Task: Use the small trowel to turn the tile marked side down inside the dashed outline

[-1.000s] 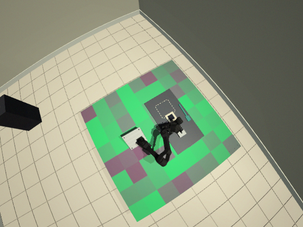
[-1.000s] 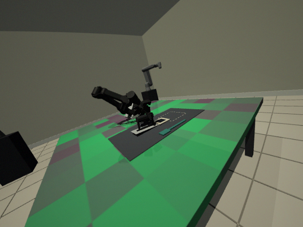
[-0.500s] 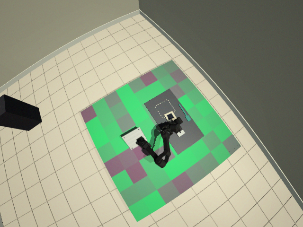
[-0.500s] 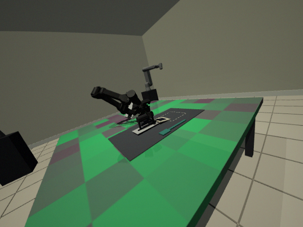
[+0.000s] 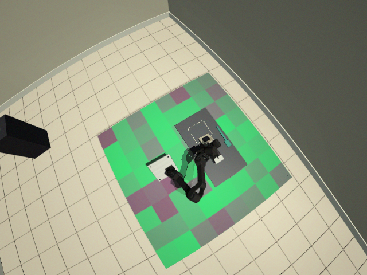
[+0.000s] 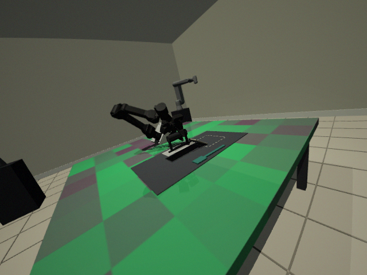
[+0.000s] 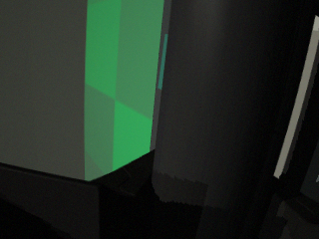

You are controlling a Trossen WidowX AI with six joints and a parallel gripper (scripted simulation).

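Right now my gripper tip is 10 cm to the right of the cream tile, 6 cm above it and 2 cm past it. The rest, counted from my gripper tip: dark grey mat 11 cm below, 4 cm to the left, 1 cm behind; teal trowel 13 cm ahead, 8 cm below, 2 cm to the left.
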